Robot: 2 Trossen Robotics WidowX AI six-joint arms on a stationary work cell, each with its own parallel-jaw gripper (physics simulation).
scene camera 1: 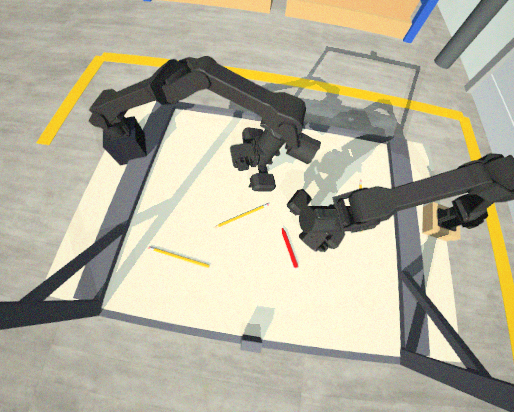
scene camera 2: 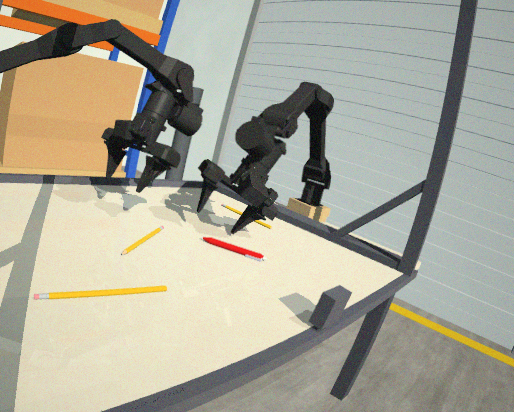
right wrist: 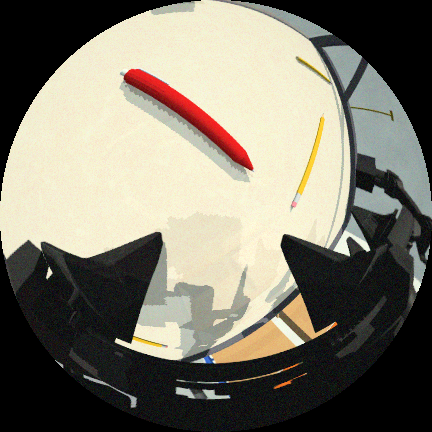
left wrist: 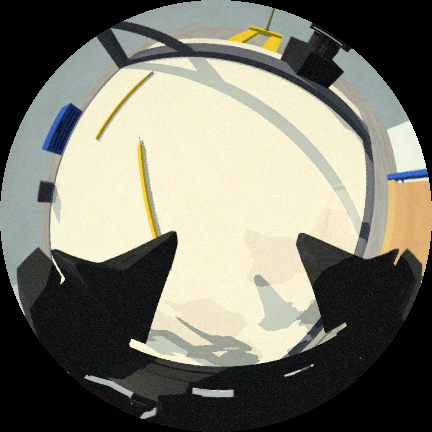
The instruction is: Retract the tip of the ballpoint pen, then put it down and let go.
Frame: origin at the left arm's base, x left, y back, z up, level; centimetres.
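Seen in the pictures: left gripper, fingertip midpoint: (scene camera 1: 247, 173) (scene camera 2: 121, 185) (right wrist: 349, 224) (left wrist: 240, 238); right gripper, fingertip midpoint: (scene camera 2: 215, 222) (right wrist: 224, 240); left arm's base, link origin: (scene camera 1: 118, 130); right arm's base, link origin: (scene camera 1: 446, 219) (scene camera 2: 310, 203).
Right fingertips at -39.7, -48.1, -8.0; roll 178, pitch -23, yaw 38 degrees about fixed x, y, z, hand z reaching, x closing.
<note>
Offsets run from my right fingertips to a thing's top centre, as dx, dy, dz.
The red ballpoint pen @[-6.8, +5.7, -1.2] (scene camera 1: 290, 248) (scene camera 2: 233, 248) (right wrist: 192, 112) lies flat on the pale table. In the right wrist view its pale button end is at upper left, and its tapered end, with a tiny pale point, is at lower right. My right gripper (scene camera 2: 216, 222) (right wrist: 224, 240) is open and empty, above the table just beyond the tapered end in scene camera 2. My left gripper (scene camera 2: 124, 183) (left wrist: 240, 238) is open and empty, above the table farther back and left. The pen does not show in the left wrist view.
One yellow pencil @[+6.7, +16.9, -1.8] (scene camera 1: 242, 215) (scene camera 2: 142, 240) (left wrist: 146, 192) (right wrist: 312, 155) lies left of the pen, another @[-1.0, +37.8, -1.9] (scene camera 1: 180, 256) (scene camera 2: 105, 292) (left wrist: 120, 107) farther left. A third pencil @[+0.4, -22.7, -1.9] (scene camera 1: 361, 184) (scene camera 2: 232, 209) lies behind the right gripper, partly hidden. A dark block @[-27.7, +23.2, +3.1] (scene camera 1: 251, 343) (scene camera 2: 330, 306) stands at the front edge.
</note>
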